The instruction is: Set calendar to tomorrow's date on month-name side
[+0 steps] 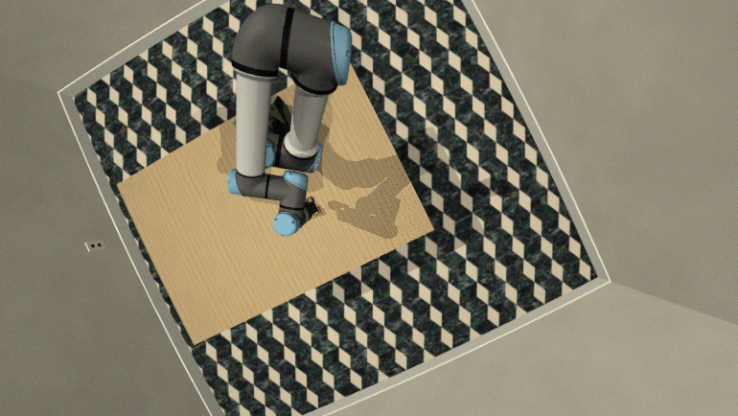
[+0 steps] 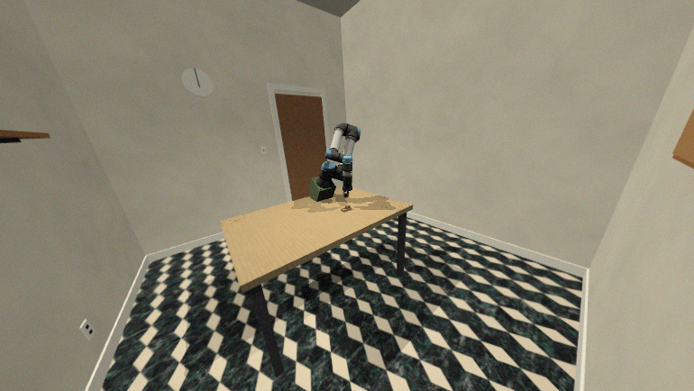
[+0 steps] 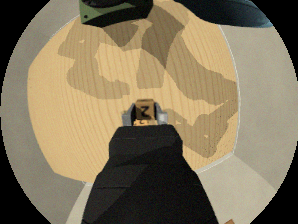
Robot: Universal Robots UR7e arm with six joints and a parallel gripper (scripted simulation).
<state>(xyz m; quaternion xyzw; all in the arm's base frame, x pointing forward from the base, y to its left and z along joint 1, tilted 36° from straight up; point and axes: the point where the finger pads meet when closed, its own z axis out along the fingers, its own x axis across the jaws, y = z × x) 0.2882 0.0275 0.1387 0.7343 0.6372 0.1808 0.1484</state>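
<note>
The wooden tray is 40 mm ahead of my hand, 40 mm to the right of it and 120 mm below it. From my hand the other things lie so: wooden cube 10 mm below.
</note>
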